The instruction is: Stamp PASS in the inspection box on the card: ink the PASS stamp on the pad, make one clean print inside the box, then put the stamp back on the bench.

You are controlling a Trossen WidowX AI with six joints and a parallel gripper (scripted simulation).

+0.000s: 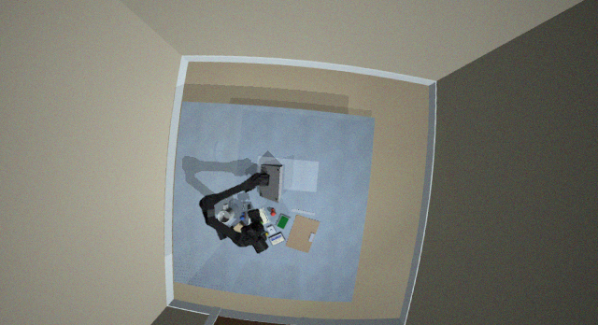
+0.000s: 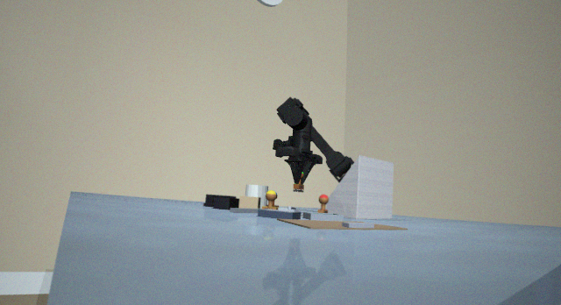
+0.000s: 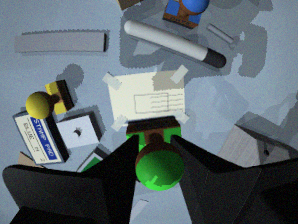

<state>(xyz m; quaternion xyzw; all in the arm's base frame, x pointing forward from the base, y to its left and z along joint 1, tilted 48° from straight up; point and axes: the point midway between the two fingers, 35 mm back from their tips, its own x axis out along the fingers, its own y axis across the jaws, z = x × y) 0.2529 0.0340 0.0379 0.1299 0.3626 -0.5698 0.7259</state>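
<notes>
Now: the white inspection card 1 cm to the right of my gripper tip and 10 cm below it. The rest, counted from my gripper tip: green-knobbed stamp right at my gripper tip; then red-knobbed stamp 5 cm behind, 6 cm to the left, 7 cm below; then white marker 2 cm behind, 9 cm to the right, 8 cm below.
</notes>
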